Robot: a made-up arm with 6 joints.
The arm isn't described. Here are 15 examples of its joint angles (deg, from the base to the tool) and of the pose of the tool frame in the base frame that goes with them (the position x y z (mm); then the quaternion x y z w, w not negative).
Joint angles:
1: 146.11 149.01 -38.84 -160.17 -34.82 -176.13
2: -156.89 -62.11 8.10 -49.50 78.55 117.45
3: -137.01 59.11 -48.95 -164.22 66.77 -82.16
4: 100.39 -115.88 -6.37 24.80 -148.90 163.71
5: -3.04 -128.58 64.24 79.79 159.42 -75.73
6: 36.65 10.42 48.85 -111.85 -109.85 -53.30
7: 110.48 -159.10 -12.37 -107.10 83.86 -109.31
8: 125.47 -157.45 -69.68 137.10 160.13 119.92
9: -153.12 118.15 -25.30 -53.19 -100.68 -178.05
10: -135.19 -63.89 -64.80 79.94 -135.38 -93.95
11: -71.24 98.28 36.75 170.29 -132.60 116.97
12: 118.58 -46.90 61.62 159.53 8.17 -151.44
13: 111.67 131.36 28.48 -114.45 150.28 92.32
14: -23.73 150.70 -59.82 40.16 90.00 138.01
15: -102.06 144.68 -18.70 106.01 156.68 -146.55
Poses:
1: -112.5 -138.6 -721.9 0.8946 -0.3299 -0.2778 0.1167
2: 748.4 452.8 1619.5 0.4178 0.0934 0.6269 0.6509
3: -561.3 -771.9 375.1 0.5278 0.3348 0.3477 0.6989
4: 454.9 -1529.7 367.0 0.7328 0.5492 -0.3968 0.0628
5: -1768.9 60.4 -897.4 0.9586 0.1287 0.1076 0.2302
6: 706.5 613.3 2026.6 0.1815 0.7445 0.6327 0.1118
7: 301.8 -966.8 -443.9 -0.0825 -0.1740 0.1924 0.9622
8: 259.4 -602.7 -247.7 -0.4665 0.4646 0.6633 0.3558
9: -560.3 -157.0 -651.5 0.2549 -0.4198 -0.2365 0.8384
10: 358.5 402.7 1120.5 -0.0632 0.0161 0.7002 0.7109
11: 745.8 -1616.4 -501.2 0.0242 -0.6787 -0.2179 0.7009
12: 477.7 -1247.0 1956.5 0.6286 -0.4491 0.5246 0.3579
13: -342.1 649.1 -1276.8 -0.6739 -0.3941 -0.3657 0.5067
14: -55.2 -133.5 -641.8 -0.2938 0.1978 0.7133 0.6048
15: 15.0 -179.1 -1208.0 -0.7086 0.4446 -0.4527 0.3086
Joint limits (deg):
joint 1: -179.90..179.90
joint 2: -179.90..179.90
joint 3: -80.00..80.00
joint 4: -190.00..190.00
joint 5: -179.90..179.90
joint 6: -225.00..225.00
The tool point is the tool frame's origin. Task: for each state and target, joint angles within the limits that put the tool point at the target. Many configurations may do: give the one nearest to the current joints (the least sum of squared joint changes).
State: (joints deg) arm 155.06 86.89 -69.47 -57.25 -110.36 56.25
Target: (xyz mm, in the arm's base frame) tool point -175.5 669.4 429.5
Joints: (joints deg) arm 115.52 72.49 -71.15 -46.51 -110.36 56.25
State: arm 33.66 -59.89 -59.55 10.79 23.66 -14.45
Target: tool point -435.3 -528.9 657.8
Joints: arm 34.63 -78.58 -76.02 6.38 23.66 -14.45
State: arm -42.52 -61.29 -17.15 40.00 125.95 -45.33
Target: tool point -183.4 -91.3 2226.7
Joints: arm -22.10 -23.10 23.59 35.65 125.95 -45.33
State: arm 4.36 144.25 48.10 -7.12 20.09 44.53
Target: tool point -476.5 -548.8 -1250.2
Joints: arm 34.37 179.78 16.24 -13.21 20.09 44.53
